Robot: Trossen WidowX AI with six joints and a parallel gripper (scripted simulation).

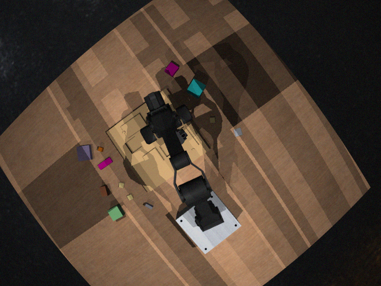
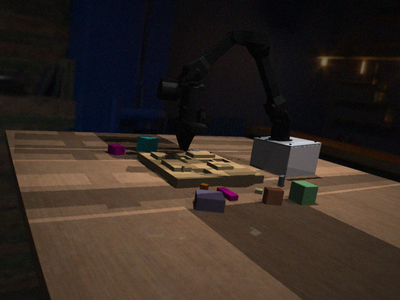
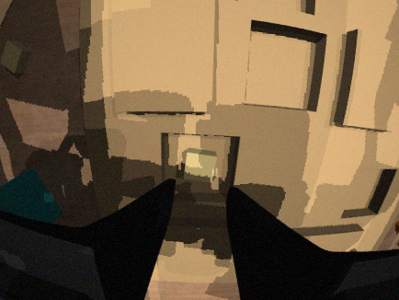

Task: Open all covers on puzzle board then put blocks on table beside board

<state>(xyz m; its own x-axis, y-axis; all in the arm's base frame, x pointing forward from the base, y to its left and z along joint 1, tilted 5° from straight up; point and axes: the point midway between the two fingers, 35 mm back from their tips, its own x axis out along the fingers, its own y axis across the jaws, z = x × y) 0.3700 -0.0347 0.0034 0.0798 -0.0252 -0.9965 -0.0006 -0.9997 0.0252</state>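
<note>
The tan puzzle board is 20 mm behind my gripper tip, 50 mm to the left of it and 30 mm below it. Also, from my gripper tip: teal cube (70 mm ahead, 170 mm to the right, 20 mm below); then magenta cube (190 mm ahead, 120 mm to the right, 30 mm below); then grey tile (160 mm behind, 230 mm to the right, 50 mm below).
</note>
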